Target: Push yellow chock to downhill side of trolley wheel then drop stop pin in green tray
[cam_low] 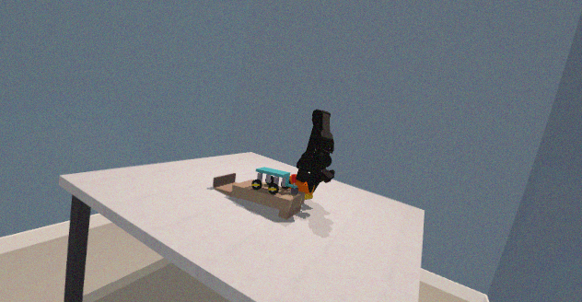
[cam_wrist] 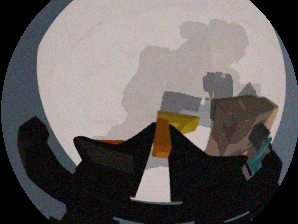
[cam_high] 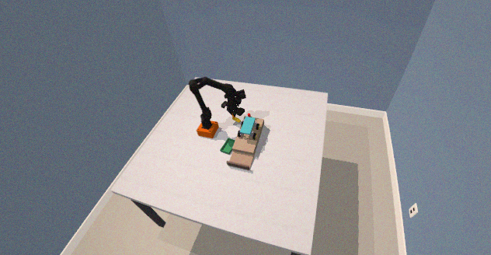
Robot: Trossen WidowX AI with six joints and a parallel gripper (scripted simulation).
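Now: the red-headed stop pin 140 mm ahead of my gripper tip, 60 mm above it and 30 mm to the right of it. Also, from my gripper tip: ramp (170 mm ahead, 130 mm to the right, 20 mm below); yellow chock (20 mm ahead, 10 mm to the right, 10 mm below); teal trolley (170 mm ahead, 120 mm to the right, 40 mm above).
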